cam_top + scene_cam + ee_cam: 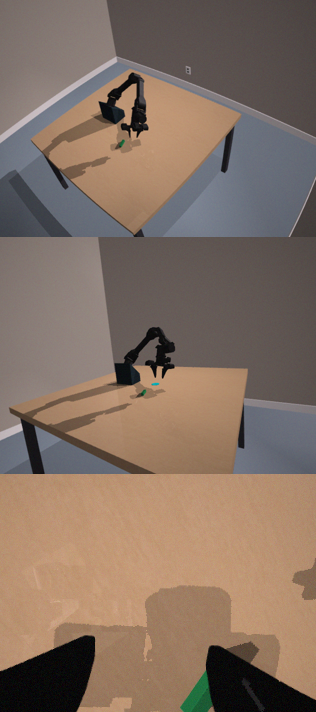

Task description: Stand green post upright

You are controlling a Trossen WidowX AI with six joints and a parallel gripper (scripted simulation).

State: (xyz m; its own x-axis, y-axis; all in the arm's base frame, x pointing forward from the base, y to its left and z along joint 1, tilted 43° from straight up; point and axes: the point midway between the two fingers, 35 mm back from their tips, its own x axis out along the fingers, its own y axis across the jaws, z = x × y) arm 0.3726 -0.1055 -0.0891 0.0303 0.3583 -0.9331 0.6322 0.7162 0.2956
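My gripper tip is now 11 cm past the green post, 3 cm to the left of it and 9 cm above it. Also, from my gripper tip: cyan circle: 13 cm behind, 17 cm to the left, 10 cm below.
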